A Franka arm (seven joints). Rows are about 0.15 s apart.
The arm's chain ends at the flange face. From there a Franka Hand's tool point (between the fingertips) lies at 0.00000 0.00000 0.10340 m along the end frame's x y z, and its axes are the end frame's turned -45 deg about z.
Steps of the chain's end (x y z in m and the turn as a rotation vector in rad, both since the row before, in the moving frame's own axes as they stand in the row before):
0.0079, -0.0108, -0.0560, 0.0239, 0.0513, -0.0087
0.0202, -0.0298, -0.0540, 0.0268, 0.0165, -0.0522
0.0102, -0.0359, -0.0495, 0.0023, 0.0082, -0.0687
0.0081, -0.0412, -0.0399, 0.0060, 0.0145, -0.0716
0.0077, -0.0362, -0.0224, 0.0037, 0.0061, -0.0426
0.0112, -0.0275, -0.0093, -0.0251, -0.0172, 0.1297
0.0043, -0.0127, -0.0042, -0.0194, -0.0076, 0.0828
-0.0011, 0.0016, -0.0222, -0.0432, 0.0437, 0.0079
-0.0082, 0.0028, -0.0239, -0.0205, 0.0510, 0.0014
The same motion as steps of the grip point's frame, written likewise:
0.0187, -0.0001, -0.0562, -0.0194, 0.0532, -0.0087
0.0385, -0.0076, -0.0541, 0.0073, 0.0306, -0.0522
0.0334, -0.0178, -0.0495, -0.0042, 0.0074, -0.0687
0.0364, -0.0228, -0.0399, -0.0060, 0.0145, -0.0716
0.0318, -0.0200, -0.0224, -0.0017, 0.0069, -0.0426
0.0242, -0.0112, -0.0093, -0.0056, -0.0299, 0.1297
0.0100, -0.0052, -0.0042, -0.0083, -0.0191, 0.0828
-0.0019, 0.0067, -0.0224, -0.0614, 0.0004, 0.0079
-0.0056, 0.0014, -0.0241, -0.0506, 0.0216, 0.0014

